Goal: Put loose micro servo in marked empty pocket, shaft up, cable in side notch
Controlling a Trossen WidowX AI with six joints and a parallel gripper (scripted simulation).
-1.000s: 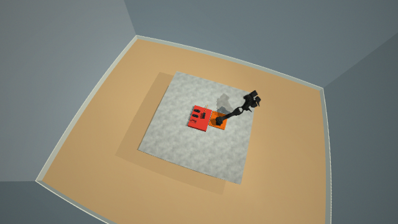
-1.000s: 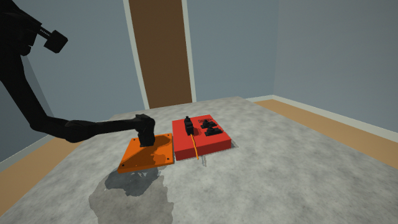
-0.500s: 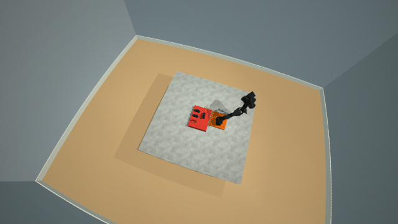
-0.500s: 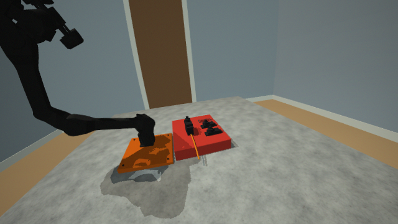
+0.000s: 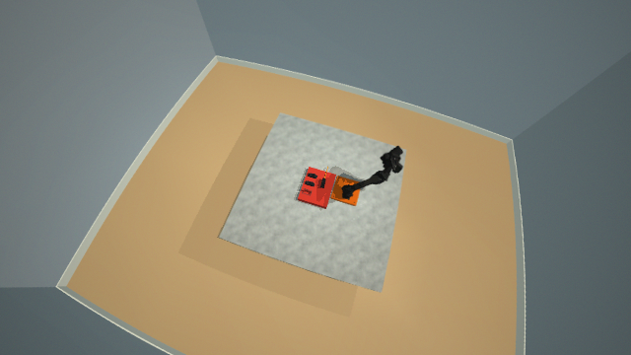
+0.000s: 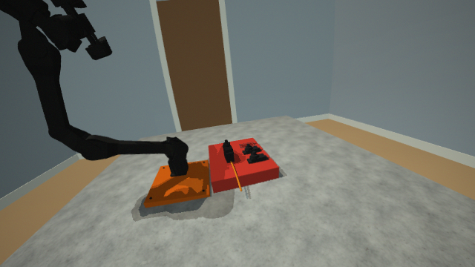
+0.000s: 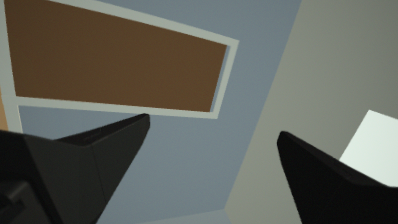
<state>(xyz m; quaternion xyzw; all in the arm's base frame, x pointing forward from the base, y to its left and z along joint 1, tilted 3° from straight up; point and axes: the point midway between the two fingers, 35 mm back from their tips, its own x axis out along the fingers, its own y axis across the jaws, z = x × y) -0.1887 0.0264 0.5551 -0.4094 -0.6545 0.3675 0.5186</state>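
The deck is 580 mm below my gripper tip, 380 mm ahead of it and 20 mm to the right of it.
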